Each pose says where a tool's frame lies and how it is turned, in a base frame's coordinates. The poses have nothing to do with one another.
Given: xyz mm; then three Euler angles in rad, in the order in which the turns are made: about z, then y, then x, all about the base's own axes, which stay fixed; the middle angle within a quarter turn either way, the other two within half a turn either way.
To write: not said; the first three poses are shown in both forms.
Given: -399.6 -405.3 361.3 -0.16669 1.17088 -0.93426
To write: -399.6 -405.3 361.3 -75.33 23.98 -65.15
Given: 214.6 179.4 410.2 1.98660 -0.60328 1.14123
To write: 214.6 179.4 410.2 -59.55 -47.41 119.44
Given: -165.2 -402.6 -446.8 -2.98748 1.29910 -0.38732
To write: -165.2 -402.6 -446.8 43.56 -69.95 140.65
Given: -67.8 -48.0 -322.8 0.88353 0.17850 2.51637
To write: -67.8 -48.0 -322.8 161.95 -32.94 -41.93
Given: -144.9 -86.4 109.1 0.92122 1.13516 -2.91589
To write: -144.9 -86.4 109.1 -116.11 -20.87 -74.15
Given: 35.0 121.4 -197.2 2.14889 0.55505 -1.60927
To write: 35.0 121.4 -197.2 93.54 57.99 151.18
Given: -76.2 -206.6 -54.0 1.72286 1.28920 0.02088
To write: -76.2 -206.6 -54.0 73.64 -9.56 92.45
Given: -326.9 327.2 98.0 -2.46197 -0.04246 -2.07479
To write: -326.9 327.2 98.0 125.83 -34.49 160.54
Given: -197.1 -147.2 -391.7 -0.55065 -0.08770 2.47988
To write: -197.1 -147.2 -391.7 148.19 22.36 23.38
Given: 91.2 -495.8 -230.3 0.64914 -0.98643 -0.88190
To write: 91.2 -495.8 -230.3 -69.45 2.54 63.90
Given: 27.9 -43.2 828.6 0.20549 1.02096 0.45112
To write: 27.9 -43.2 828.6 51.13 41.47 46.95
